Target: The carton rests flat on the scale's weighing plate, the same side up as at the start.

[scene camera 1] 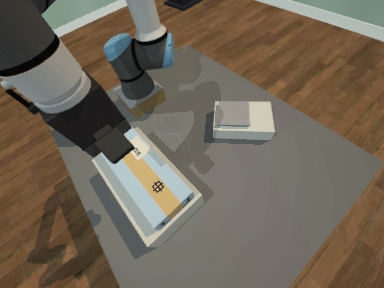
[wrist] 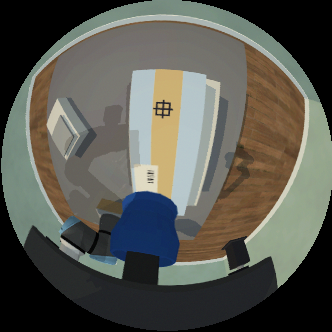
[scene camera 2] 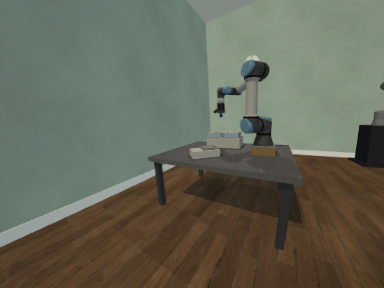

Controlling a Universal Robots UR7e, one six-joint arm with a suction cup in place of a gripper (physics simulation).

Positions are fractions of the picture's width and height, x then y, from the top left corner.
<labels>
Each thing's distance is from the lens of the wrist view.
my suction cup (wrist: 0.44, 0.68): 0.05 m
light blue carton (wrist: 0.50, 0.32): 0.21 m
cream scale (wrist: 0.20, 0.40): 0.47 m
large cream box (wrist: 0.64, 0.30): 0.28 m
The marked spots on the light blue carton and my suction cup are 0.19 m apart.
</labels>
